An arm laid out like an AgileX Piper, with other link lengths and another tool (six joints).
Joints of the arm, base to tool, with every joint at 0 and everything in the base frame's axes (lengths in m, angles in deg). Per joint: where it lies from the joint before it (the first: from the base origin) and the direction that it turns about. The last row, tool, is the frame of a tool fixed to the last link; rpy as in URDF.
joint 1: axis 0 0 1 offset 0 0 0.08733
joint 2: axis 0 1 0 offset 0 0 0
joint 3: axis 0 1 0 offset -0.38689 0 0.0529
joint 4: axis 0.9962 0 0.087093 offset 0.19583 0 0.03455
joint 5: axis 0 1 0 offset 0 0 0
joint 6: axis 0.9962 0 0.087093 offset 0.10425 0 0.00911
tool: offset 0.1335 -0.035 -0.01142 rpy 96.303 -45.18 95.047
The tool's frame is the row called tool.
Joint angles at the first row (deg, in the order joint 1, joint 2, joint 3, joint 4, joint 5, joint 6):
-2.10, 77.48, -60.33, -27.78, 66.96, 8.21
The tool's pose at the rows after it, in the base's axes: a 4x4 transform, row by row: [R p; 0 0 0 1], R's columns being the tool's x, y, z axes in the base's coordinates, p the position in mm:
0.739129 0.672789 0.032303 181.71; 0.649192 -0.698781 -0.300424 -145.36; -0.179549 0.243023 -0.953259 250.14; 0 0 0 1
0.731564 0.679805 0.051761 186.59; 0.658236 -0.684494 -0.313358 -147.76; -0.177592 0.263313 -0.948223 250.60; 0 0 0 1
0.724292 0.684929 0.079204 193.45; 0.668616 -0.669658 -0.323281 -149.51; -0.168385 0.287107 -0.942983 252.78; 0 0 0 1
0.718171 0.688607 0.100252 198.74; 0.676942 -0.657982 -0.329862 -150.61; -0.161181 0.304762 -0.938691 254.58; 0 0 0 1
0.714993 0.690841 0.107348 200.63; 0.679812 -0.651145 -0.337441 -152.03; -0.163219 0.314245 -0.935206 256.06; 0 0 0 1
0.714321 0.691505 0.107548 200.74; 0.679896 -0.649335 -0.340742 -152.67; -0.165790 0.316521 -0.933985 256.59; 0 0 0 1
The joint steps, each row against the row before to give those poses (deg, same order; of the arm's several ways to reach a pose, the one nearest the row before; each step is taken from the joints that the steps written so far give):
0.00, -0.30, 2.25, -1.57, -1.16, 0.30
0.00, 0.00, 0.55, -1.05, -1.61, 0.15
0.00, 0.00, 0.04, -0.87, -1.60, 0.05
0.00, 0.00, 0.00, -0.61, -1.21, 0.00
0.00, 0.00, 0.00, -0.56, -0.39, 0.00
0.00, 0.00, 0.00, -0.22, 0.00, 0.00

